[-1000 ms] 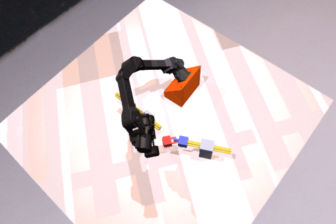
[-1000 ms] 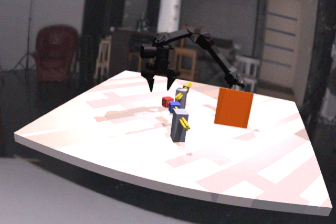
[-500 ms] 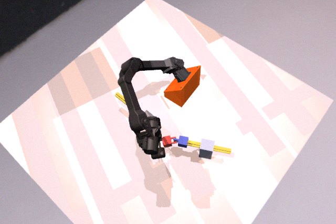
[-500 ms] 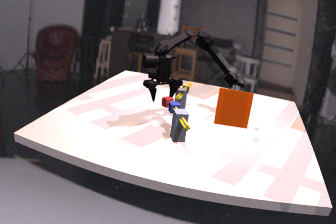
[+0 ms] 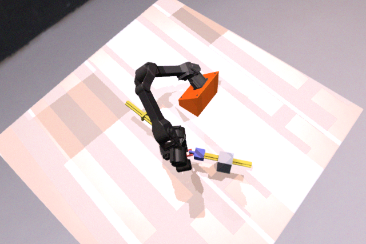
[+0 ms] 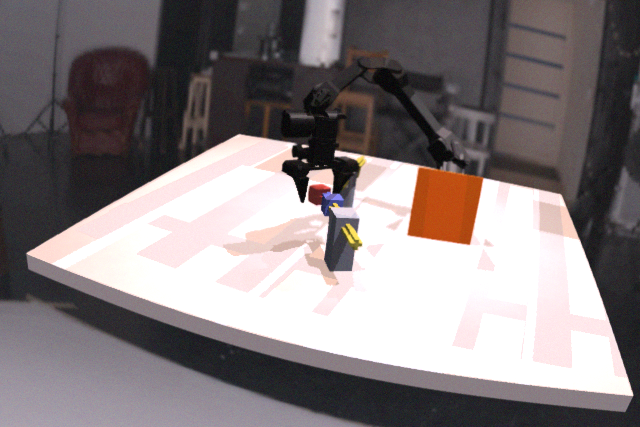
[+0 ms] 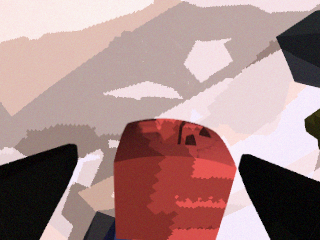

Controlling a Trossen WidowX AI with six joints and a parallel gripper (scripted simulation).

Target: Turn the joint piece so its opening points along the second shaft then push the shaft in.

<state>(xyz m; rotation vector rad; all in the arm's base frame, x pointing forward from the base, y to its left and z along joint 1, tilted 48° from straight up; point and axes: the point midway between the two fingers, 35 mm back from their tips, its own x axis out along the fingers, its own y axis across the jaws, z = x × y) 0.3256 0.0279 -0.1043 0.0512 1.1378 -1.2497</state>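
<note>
The red square joint piece is 2 cm above my gripper tip.
</note>
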